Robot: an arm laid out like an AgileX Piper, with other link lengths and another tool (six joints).
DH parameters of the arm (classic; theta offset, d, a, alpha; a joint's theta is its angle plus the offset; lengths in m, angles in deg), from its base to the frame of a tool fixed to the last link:
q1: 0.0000 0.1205 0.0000 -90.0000
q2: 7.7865 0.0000 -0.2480 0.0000
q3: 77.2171 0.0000 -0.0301 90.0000
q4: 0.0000 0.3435 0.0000 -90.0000
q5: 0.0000 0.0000 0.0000 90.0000
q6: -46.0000 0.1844 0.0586 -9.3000
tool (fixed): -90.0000 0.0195 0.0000 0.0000
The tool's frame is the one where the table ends.
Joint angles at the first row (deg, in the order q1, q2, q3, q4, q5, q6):
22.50 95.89 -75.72 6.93 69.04 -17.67
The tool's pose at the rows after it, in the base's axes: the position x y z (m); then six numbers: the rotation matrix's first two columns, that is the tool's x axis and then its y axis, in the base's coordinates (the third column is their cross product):
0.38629 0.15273 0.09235 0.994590 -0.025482 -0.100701 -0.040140 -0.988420 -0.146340
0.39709 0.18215 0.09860 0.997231 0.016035 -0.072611 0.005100 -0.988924 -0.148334
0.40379 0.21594 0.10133 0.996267 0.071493 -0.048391 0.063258 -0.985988 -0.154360
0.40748 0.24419 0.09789 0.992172 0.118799 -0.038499 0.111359 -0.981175 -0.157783
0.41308 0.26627 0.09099 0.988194 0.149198 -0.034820 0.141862 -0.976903 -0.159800
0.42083 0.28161 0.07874 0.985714 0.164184 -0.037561 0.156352 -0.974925 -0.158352
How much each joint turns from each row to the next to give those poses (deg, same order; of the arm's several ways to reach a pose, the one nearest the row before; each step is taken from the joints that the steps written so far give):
3.10 4.86 -6.11 -0.74 0.12 0.00
3.19 3.65 -5.57 -0.83 0.35 1.03
3.47 3.82 -5.36 -0.43 0.12 0.41
2.68 3.82 -4.52 -0.10 0.11 0.00
1.74 4.18 -4.62 0.00 0.20 0.00
0.87 4.48 -4.35 0.00 0.05 0.00

